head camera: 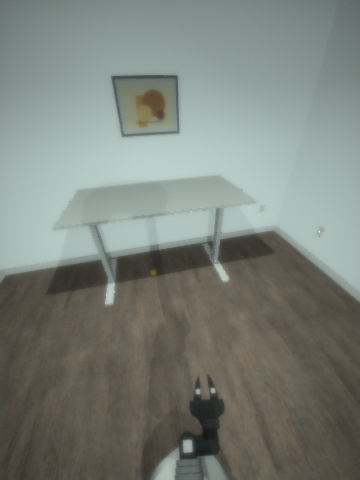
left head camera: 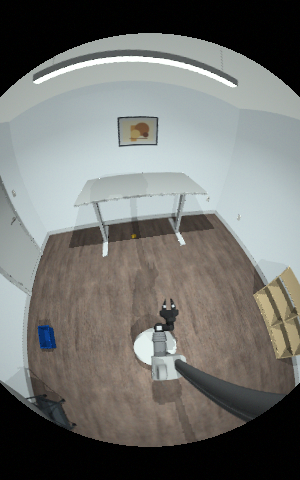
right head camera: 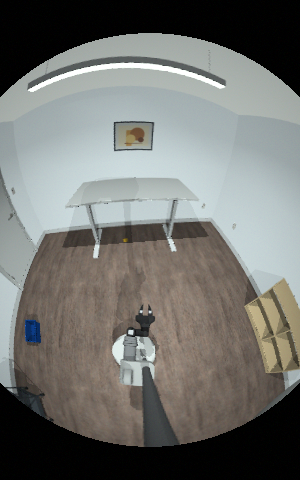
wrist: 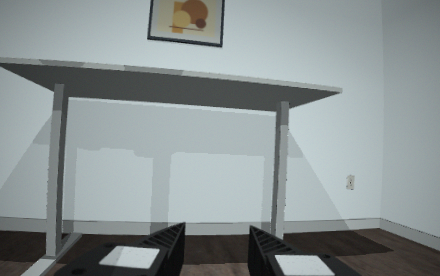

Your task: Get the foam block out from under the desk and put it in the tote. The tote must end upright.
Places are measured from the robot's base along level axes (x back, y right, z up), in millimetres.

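Where they show: gripper, fingertip midpoint: [head camera: 203, 374] [left head camera: 167, 298] [right head camera: 145, 303] [wrist: 216, 243].
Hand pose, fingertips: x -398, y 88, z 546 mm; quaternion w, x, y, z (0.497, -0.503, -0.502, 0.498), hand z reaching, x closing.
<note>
Things, the pixels of their top centre, and the offset from my fingertips. "spot": a spot on its surface instead.
- small yellow foam block at its top centre: [head camera: 153, 270] [left head camera: 133, 234] [right head camera: 124, 238] dx -1226, dy -379, dz -527 mm
- blue tote at its top centre: [left head camera: 43, 336] [right head camera: 29, 330] dx +540, dy -1407, dz -453 mm
- wooden shelf unit at a spot on its surface: [right head camera: 248, 304] spot: dx -2, dy +1453, dz -495 mm
A small yellow foam block [head camera: 154, 272] [left head camera: 133, 236] [right head camera: 125, 240] lies on the floor under the desk [head camera: 165, 197] [left head camera: 140, 187] [right head camera: 132, 190] [wrist: 175, 90], between its two legs and nearer the left one. The blue tote [left head camera: 46, 337] [right head camera: 32, 331] stands upright on the floor at the left, well away from the desk. My gripper [head camera: 204, 377] [left head camera: 169, 301] [right head camera: 145, 306] [wrist: 216, 243] is open and empty, in front of the robot's base and far short of the desk and block. The block does not show in the wrist view.
The desk's left foot [head camera: 109, 294] and right foot [head camera: 221, 272] reach forward on the floor. A wooden shelf unit [left head camera: 257, 296] [right head camera: 248, 304] stands at the right. Part of a dark cart [left head camera: 55, 412] [right head camera: 30, 400] shows at the lower left. A wall runs behind the desk.
</note>
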